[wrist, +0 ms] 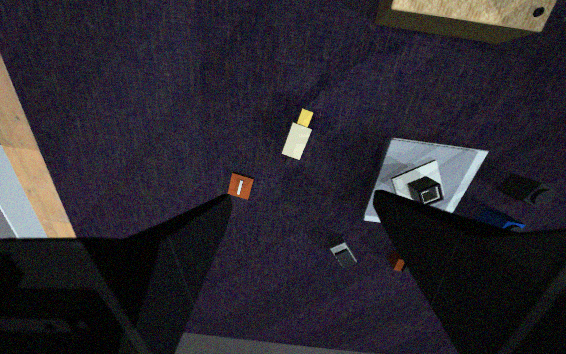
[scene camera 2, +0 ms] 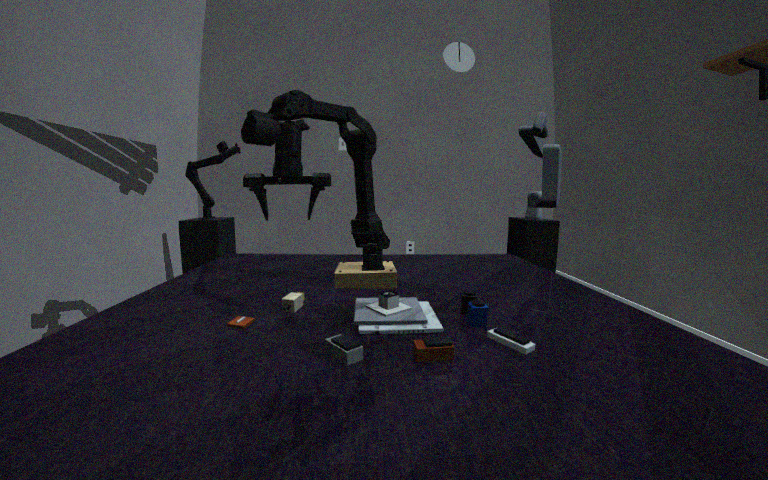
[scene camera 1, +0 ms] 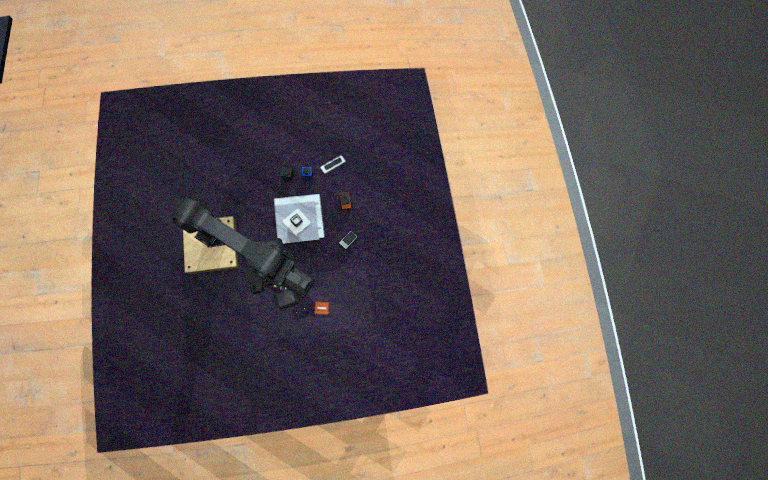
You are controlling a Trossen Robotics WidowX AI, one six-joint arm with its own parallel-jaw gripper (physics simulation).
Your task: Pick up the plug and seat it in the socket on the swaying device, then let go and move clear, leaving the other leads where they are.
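The plug, a cream block (scene camera 2: 292,301) (wrist: 297,141) with a yellow tip, lies on the dark mat; the arm hides it in scene camera 1. My gripper (scene camera 2: 288,219) (wrist: 301,198) is open and empty, pointing down high above the mat. In the wrist view the plug shows beyond the gap between the fingertips. The device, a pale grey plate (scene camera 1: 284,206) (scene camera 2: 368,316) (wrist: 415,150) on a lighter base, bears a small square socket (scene camera 1: 296,219) (scene camera 2: 388,300) (wrist: 430,195) on a white diamond-shaped pad. One finger hides part of the device in the wrist view.
A flat orange tile (scene camera 1: 321,308) (scene camera 2: 240,321) (wrist: 240,186) lies near the plug. Around the device are a grey block (scene camera 1: 348,240) (scene camera 2: 345,348), an orange-brown block (scene camera 1: 345,200) (scene camera 2: 433,350), a white bar (scene camera 1: 333,164) (scene camera 2: 510,340), a blue block (scene camera 1: 306,171) (scene camera 2: 477,314) and a black block (scene camera 1: 287,172).
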